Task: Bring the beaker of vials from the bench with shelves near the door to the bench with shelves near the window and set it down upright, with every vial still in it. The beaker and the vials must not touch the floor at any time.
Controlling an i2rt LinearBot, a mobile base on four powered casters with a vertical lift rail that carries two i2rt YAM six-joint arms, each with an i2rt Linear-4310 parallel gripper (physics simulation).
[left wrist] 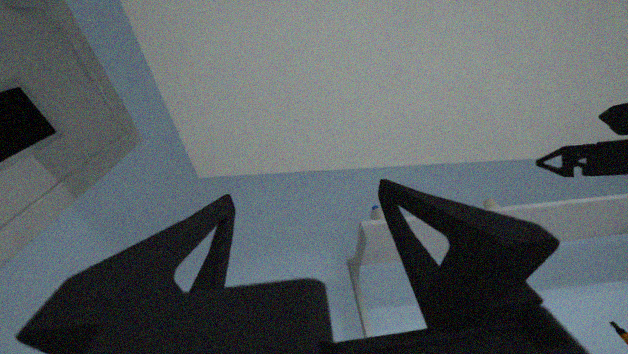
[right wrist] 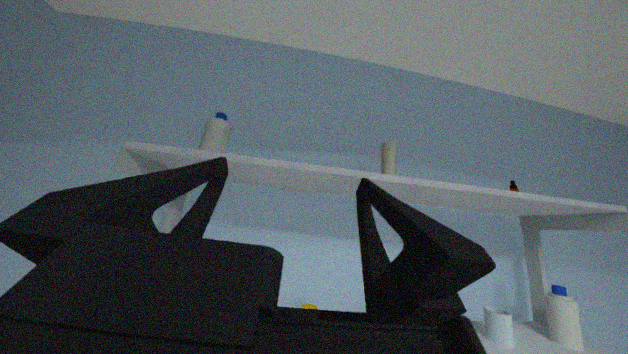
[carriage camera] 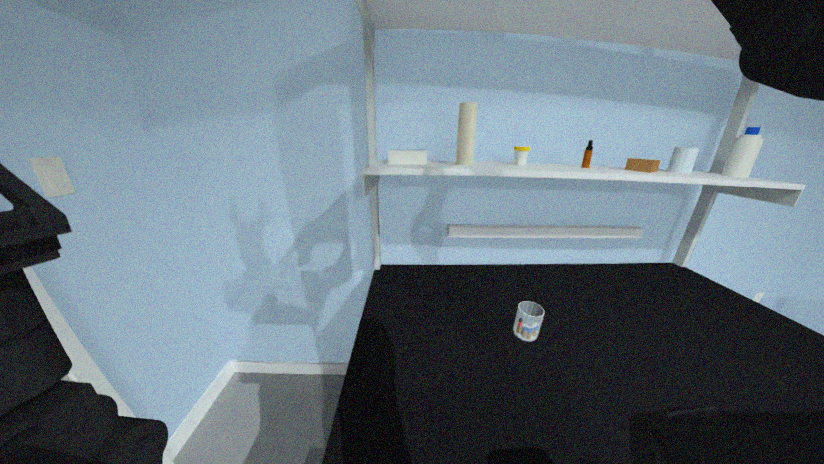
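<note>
A clear glass beaker (carriage camera: pixel 528 321) with small coloured vials inside stands upright on the black bench top (carriage camera: pixel 461 288), right of the middle in the carriage view. My left gripper (left wrist: pixel 307 194) is open and empty; it points up at the wall and ceiling, away from the beaker, and part of it shows at the left edge of the carriage view. My right gripper (right wrist: pixel 295 175) is open and empty in front of the shelves, pointing upward. The beaker does not show in either wrist view. How many vials it holds is too small to tell.
Above the bench runs a shelf (carriage camera: pixel 547 172) with a tall beige cylinder (carriage camera: pixel 466 133), a yellow-lidded jar (carriage camera: pixel 521 155), an amber bottle (carriage camera: pixel 587 156), a brown box (carriage camera: pixel 642 165) and a blue-capped bottle (carriage camera: pixel 743 154). A dark arm part covers the upper right corner. A wall stands left of the bench.
</note>
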